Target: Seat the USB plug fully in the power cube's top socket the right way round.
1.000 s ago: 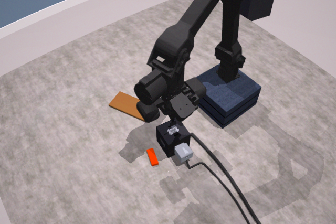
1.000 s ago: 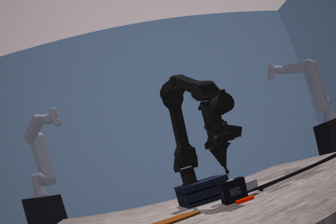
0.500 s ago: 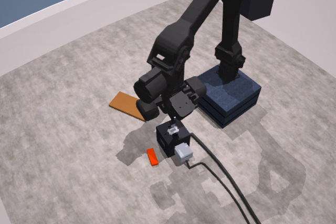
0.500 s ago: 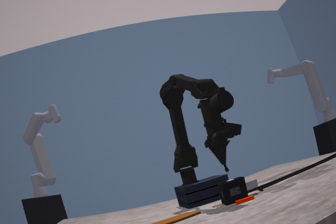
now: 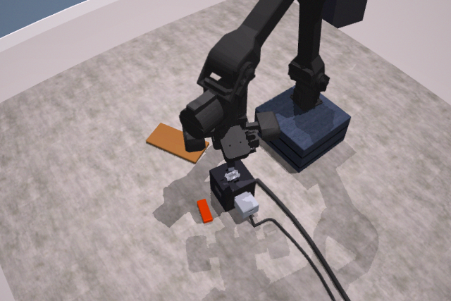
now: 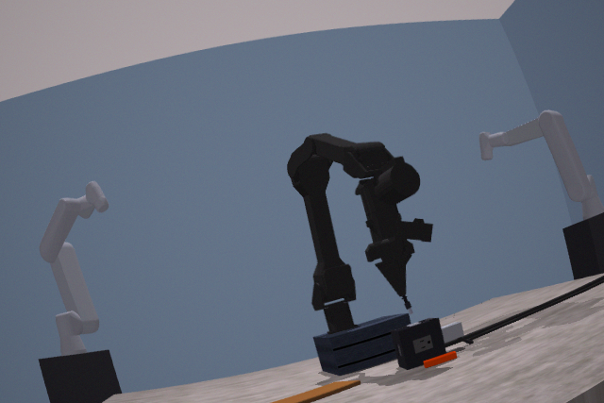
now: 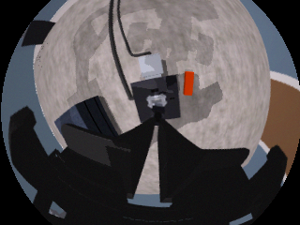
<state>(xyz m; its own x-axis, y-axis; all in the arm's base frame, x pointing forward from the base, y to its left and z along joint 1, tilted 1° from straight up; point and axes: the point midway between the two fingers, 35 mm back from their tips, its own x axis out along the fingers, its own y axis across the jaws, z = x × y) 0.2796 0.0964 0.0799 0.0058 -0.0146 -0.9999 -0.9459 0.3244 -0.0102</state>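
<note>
My gripper tip is 20 mm above the USB plug. The rest, counted from my gripper tip: orange block: 80 mm ahead, 20 mm to the left, 130 mm below; flat board: 50 mm ahead, 200 mm to the right, 130 mm below.
</note>
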